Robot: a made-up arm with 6 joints.
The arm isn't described. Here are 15 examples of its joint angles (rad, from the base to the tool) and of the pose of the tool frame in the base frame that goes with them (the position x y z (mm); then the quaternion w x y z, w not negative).
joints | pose
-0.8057 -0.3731 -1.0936 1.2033 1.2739 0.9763 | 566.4 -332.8 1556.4 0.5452 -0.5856 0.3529 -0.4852
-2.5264 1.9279 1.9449 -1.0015 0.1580 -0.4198 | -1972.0 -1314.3 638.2 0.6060 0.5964 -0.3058 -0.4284
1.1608 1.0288 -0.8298 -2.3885 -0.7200 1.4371 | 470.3 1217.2 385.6 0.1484 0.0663 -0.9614 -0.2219
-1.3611 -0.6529 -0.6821 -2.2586 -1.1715 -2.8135 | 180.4 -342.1 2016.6 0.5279 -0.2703 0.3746 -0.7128
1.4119 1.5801 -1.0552 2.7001 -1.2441 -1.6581 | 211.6 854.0 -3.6 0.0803 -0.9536 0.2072 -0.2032
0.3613 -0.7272 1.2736 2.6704 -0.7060 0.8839 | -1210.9 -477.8 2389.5 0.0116 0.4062 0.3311 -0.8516
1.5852 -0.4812 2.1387 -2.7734 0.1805 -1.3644 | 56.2 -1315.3 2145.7 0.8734 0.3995 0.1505 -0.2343
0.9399 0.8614 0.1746 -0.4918 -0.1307 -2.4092 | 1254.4 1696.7 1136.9 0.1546 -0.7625 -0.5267 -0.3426
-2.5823 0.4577 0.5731 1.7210 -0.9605 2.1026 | -1453.4 -764.6 2252.5 0.6883 0.0356 -0.6363 -0.3467
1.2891 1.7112 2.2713 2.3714 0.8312 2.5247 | 509.9 2126.1 1228.5 0.0198 -0.2116 0.7077 0.6738
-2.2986 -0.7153 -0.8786 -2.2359 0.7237 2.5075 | -323.7 -178.3 1660.1 0.0802 -0.8205 -0.2989 0.4807
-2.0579 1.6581 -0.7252 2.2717 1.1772 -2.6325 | -298.2 -843.4 -44.6 0.1422 -0.6416 -0.0633 -0.7511
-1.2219 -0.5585 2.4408 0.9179 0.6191 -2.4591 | -397.7 1411.9 1579.5 0.6160 -0.7845 0.0359 -0.0614
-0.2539 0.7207 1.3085 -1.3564 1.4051 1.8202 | 1478.1 -566.7 2396.6 0.5861 0.5285 0.2960 -0.5381
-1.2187 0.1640 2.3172 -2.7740 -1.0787 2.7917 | -96.3 421.9 2540.8 0.5270 -0.5445 -0.4821 -0.4398
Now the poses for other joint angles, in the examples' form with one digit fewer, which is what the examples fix.
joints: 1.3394 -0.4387 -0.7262 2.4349 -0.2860 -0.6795
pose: 194 715 1833 0.649 -0.727 0.072 -0.213
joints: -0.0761 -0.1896 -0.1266 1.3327 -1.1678 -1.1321
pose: 858 -186 2234 0.464 0.348 0.689 -0.435
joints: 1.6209 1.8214 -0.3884 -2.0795 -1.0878 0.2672
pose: -153 1134 -450 0.420 -0.226 -0.874 0.092
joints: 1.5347 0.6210 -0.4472 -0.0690 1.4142 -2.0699
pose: 95 1739 1228 0.173 -0.182 -0.546 -0.799
